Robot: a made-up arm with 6 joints.
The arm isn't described. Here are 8 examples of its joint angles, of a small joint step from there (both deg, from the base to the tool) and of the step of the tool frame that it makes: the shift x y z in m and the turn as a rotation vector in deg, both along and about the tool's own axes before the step.
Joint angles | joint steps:
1: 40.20 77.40 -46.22 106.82 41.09 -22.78 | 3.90 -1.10 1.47 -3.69 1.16 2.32
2: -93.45 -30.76 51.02 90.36 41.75 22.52 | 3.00 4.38 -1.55 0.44 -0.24 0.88
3: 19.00 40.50 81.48 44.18 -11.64 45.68 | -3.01 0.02 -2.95 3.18 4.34 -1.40
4: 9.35 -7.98 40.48 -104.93 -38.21 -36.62 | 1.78 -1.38 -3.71 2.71 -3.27 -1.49
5: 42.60 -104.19 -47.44 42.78 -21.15 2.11 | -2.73 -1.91 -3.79 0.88 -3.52 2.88
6: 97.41 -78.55 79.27 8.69 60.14 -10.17 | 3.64 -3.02 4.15 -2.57 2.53 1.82
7: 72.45 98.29 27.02 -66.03 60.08 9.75 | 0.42 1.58 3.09 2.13 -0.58 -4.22
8: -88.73 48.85 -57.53 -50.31 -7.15 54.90 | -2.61 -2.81 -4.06 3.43 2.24 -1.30
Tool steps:
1: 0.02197 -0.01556 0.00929 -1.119 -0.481 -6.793
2: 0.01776 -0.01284 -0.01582 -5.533 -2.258 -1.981
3: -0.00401 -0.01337 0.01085 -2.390 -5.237 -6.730
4: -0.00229 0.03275 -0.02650 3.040 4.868 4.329
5: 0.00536 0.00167 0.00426 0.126 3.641 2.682
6: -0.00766 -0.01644 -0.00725 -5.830 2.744 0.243
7: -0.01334 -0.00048 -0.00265 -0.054 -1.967 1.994
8: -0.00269 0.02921 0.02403 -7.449 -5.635 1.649
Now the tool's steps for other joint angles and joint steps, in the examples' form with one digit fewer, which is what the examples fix.
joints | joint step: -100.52 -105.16 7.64 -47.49 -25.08 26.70 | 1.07 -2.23 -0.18 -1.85 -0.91 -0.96
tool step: -0.0016 -0.0065 0.0103 -0.02 -1.08 -0.48
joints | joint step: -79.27 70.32 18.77 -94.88 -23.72 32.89 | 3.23 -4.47 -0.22 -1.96 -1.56 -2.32
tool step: -0.0058 -0.0065 0.0078 -1.04 0.32 -2.33
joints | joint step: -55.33 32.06 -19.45 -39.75 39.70 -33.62 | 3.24 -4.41 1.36 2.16 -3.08 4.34
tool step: -0.0111 0.0130 -0.0062 4.95 10.58 3.82
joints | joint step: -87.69 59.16 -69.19 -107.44 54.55 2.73 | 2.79 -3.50 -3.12 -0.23 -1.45 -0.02
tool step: -0.0078 0.0084 -0.0110 0.77 4.59 1.14
